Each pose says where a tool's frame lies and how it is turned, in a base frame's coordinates. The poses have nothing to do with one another.
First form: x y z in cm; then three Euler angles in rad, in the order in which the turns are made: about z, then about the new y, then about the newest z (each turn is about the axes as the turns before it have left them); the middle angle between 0 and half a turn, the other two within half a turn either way.
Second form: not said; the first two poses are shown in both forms.
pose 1, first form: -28.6 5.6 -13.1 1.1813 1.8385 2.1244
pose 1, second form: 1.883 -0.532 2.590 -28.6 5.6 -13.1
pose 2, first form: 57.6 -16.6 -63.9 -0.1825 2.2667 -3.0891
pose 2, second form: -3.079 -0.873 -0.264 57.6 -16.6 -63.9
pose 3, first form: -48.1 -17.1 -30.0 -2.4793 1.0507 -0.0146
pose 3, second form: -0.025 1.051 -2.509 -48.1 -17.1 -30.0
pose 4, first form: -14.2 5.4 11.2 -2.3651 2.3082 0.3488
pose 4, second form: 2.782 0.769 0.281 -14.2 5.4 11.2
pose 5, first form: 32.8 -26.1 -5.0 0.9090 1.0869 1.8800
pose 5, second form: 1.067 -0.273 2.627 32.8 -26.1 -5.0
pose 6, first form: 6.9 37.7 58.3 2.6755 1.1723 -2.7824
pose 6, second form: -0.696 -1.041 0.303 6.9 37.7 58.3
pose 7, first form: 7.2 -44.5 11.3 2.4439 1.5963 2.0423
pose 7, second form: 1.599 -0.471 -2.281 7.2 -44.5 11.3
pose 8, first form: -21.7 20.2 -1.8 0.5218 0.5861 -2.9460
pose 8, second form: -0.128 -0.573 -2.386 -21.7 20.2 -1.8
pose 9, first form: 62.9 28.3 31.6 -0.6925 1.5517 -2.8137
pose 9, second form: -1.512 -1.242 -2.319 62.9 28.3 31.6
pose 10, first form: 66.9 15.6 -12.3 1.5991 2.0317 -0.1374
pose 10, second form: -2.872 1.091 -1.241 66.9 15.6 -12.3
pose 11, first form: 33.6 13.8 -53.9 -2.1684 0.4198 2.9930
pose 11, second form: 0.066 -0.415 0.811 33.6 13.8 -53.9
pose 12, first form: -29.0 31.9 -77.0 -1.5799 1.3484 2.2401
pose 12, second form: 1.290 -0.650 0.164 -29.0 31.9 -77.0
